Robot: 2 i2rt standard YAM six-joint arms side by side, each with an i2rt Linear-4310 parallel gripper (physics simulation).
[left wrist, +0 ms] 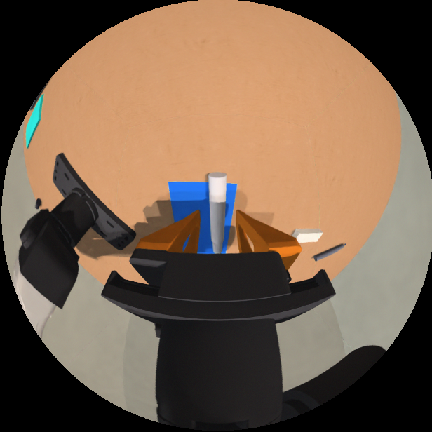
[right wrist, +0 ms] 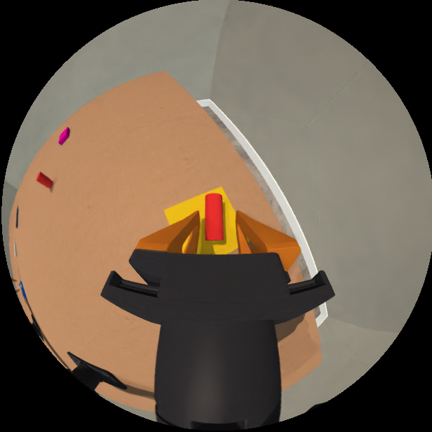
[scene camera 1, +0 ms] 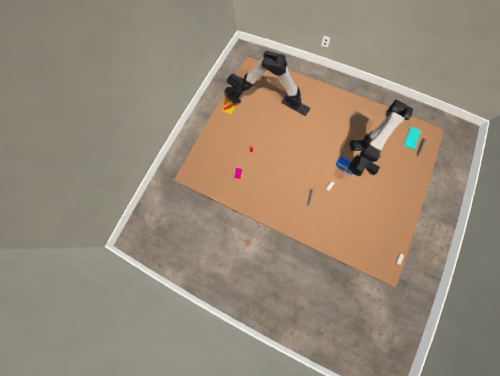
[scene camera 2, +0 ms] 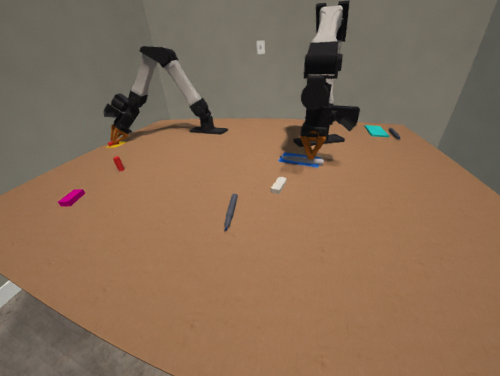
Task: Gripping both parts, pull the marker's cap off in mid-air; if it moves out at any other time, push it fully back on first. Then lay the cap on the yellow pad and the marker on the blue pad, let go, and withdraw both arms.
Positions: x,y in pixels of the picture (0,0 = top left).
Labels:
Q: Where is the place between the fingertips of my left gripper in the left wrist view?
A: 217,214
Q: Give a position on a blue pad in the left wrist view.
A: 185,197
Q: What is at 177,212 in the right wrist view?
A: A yellow pad.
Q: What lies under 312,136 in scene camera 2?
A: My left gripper.

